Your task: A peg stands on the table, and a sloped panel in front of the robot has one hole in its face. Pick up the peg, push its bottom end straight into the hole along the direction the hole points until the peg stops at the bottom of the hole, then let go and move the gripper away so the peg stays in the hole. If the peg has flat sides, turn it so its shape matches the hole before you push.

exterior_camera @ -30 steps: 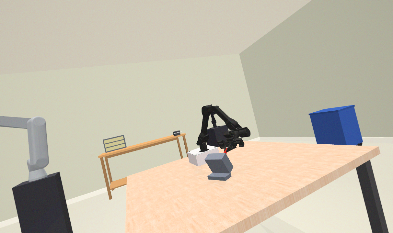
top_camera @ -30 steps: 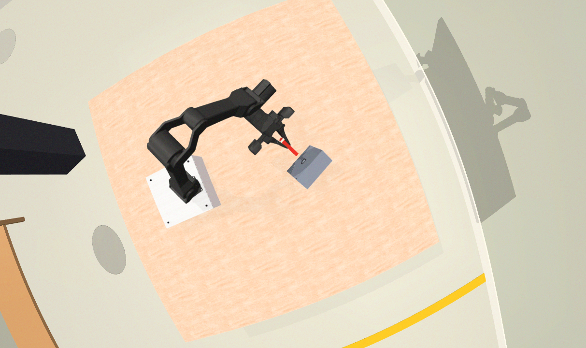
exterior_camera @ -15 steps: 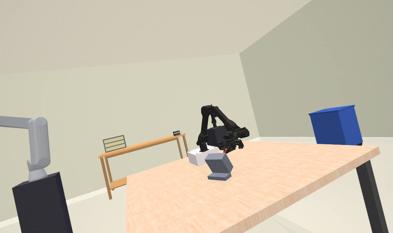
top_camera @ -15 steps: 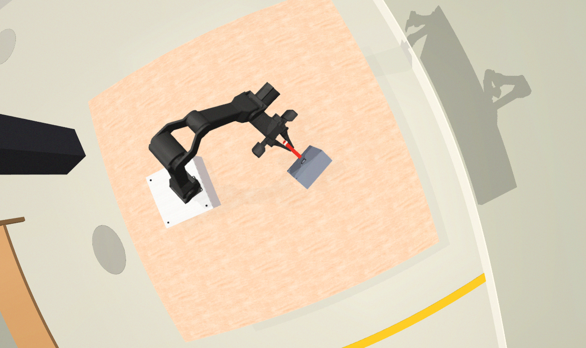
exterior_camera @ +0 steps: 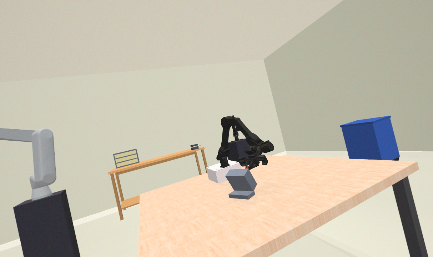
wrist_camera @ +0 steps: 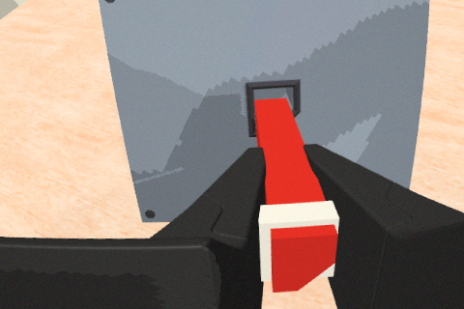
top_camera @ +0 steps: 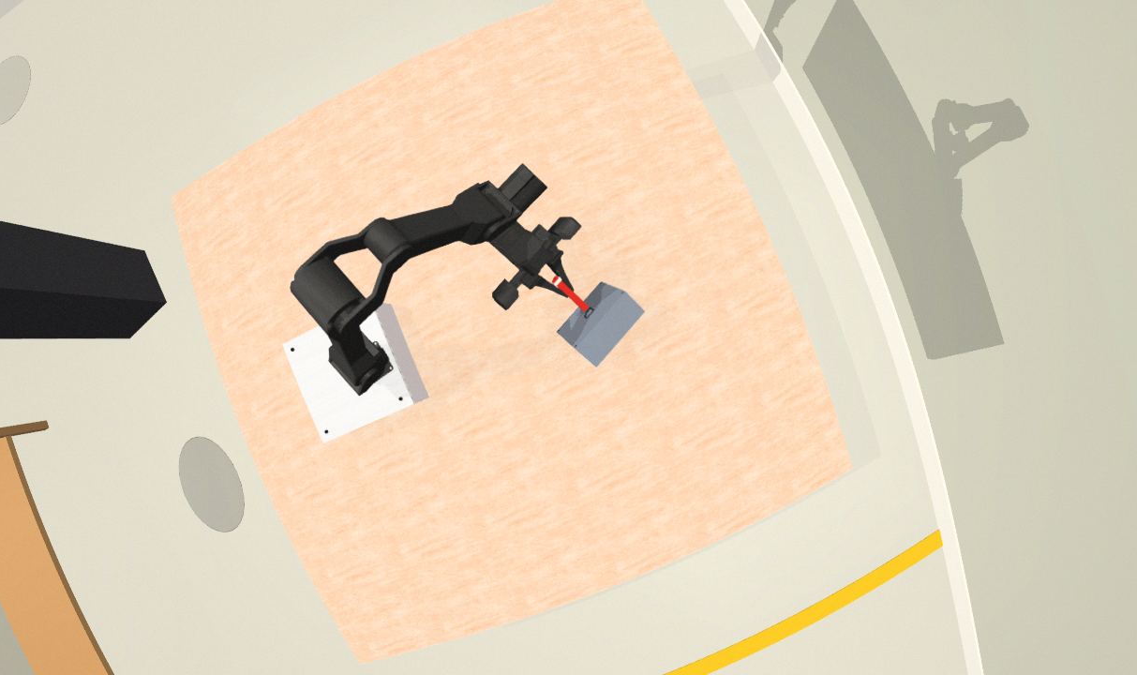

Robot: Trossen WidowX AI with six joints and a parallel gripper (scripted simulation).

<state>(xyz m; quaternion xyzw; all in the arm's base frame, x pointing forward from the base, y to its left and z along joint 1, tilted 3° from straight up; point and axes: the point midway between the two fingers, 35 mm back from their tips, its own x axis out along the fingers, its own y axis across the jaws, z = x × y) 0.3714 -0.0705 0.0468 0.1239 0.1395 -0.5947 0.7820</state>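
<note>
Now: gripper tip 2 cm short of the grey sloped panel, 7 cm to the left of it and 3 cm above it. The rest, counted from my gripper tip: red peg: 2 cm to the left, 1 cm above.
</note>
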